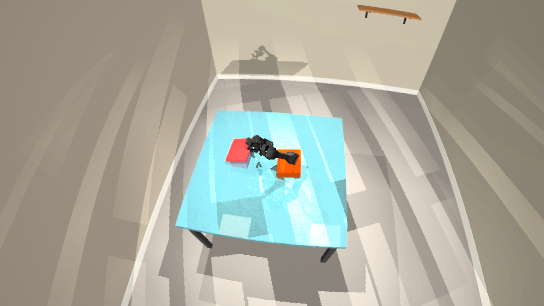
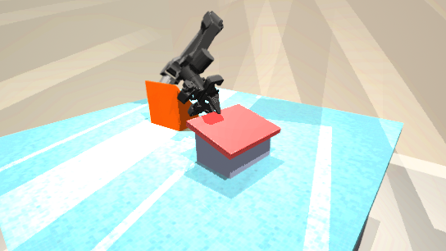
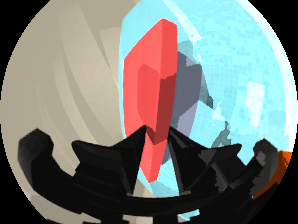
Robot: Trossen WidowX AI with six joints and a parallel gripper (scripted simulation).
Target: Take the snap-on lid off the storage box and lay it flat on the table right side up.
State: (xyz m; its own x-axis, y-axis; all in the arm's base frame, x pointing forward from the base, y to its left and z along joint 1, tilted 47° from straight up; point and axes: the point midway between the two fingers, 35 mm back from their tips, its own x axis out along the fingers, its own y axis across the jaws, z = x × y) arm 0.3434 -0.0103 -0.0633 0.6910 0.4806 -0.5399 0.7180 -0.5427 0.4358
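Now: the red lid 80 mm ahead of my gripper tip, 10 mm to the right of it and 10 mm below it. From my gripper tip the other things lie so: grey storage box (80 mm below, 70 mm ahead, 10 mm to the right).
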